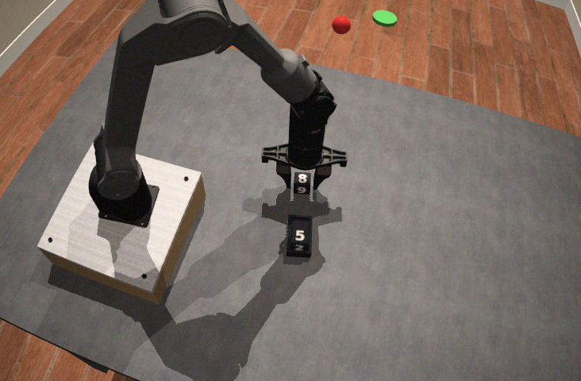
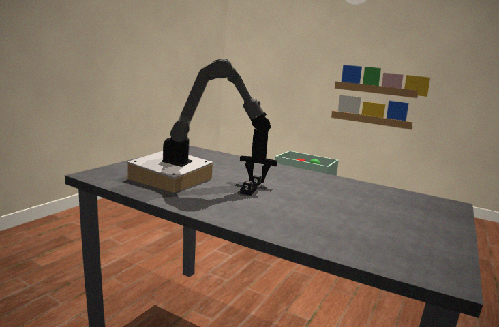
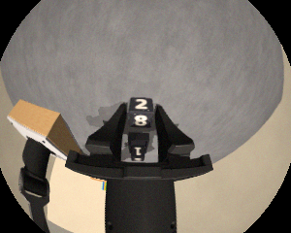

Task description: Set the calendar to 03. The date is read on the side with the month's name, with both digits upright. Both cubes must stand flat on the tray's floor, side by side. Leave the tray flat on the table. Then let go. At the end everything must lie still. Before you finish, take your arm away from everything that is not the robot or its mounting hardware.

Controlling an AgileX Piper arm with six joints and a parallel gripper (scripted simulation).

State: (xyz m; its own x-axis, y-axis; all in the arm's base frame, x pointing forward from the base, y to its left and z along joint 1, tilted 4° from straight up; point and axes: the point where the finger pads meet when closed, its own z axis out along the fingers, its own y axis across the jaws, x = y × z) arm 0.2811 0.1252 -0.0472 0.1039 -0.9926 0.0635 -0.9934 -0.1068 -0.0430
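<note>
My hand is 120 mm to the left of the black cube, 10 mm below it and 10 mm short of it. From my hand the other things lie so: dark tray 110 mm to the right, 10 mm below, 10 mm ahead.
</note>
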